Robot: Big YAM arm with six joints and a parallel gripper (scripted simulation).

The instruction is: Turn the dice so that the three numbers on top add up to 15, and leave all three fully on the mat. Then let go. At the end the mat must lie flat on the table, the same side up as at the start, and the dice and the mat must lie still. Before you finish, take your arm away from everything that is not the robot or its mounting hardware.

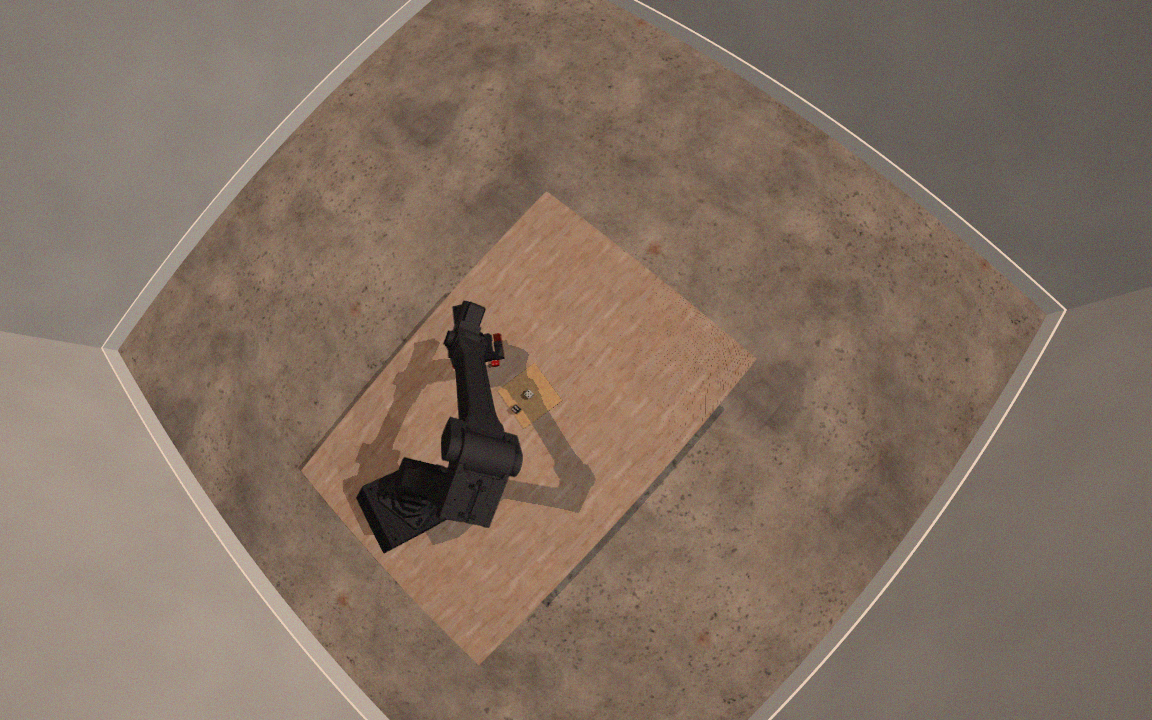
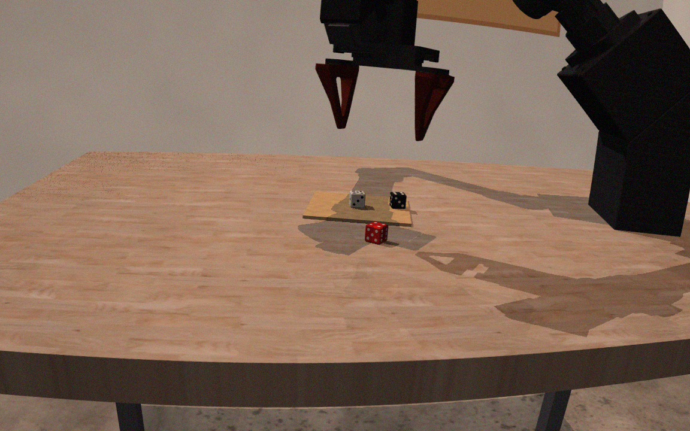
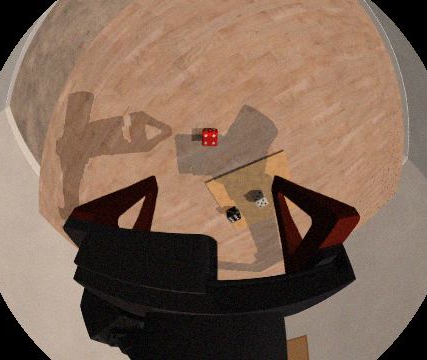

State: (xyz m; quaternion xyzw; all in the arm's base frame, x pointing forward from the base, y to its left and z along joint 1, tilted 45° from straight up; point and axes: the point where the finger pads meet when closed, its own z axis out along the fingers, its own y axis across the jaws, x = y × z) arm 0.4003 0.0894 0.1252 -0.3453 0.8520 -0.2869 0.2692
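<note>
The red die lies 1 cm behind my hand and 12 cm below it. Also, from my hand: tan mat: 5 cm behind, 13 cm to the right, 13 cm below; then black die: 10 cm behind, 12 cm to the right, 12 cm below; then white die: 5 cm behind, 14 cm to the right, 12 cm below.
</note>
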